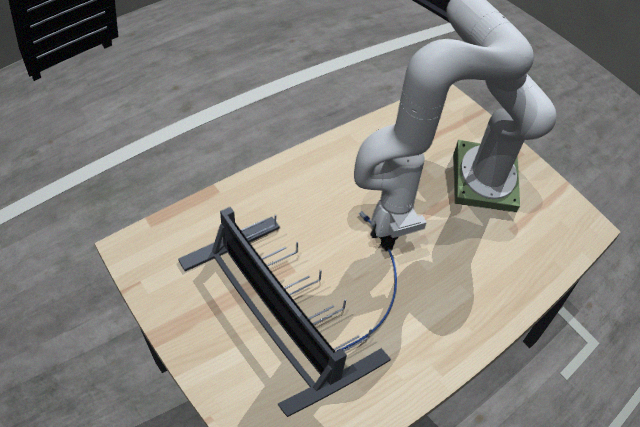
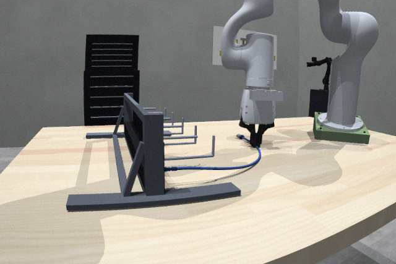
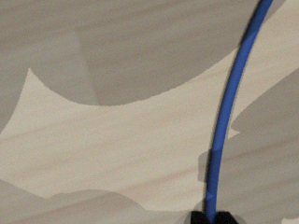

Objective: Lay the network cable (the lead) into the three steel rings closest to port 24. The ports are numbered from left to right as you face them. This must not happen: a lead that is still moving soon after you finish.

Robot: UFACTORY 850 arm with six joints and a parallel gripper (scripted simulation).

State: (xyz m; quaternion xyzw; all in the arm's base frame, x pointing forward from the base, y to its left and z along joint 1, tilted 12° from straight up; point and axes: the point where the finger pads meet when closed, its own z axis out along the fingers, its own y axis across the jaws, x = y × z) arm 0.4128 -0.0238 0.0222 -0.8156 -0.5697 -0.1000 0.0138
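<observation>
The free plug is 11 cm to the right of my hand, 2 cm behind it and 1 cm below it. Also, from my hand: dark grey patch panel: 35 cm ahead, 5 cm above.
</observation>
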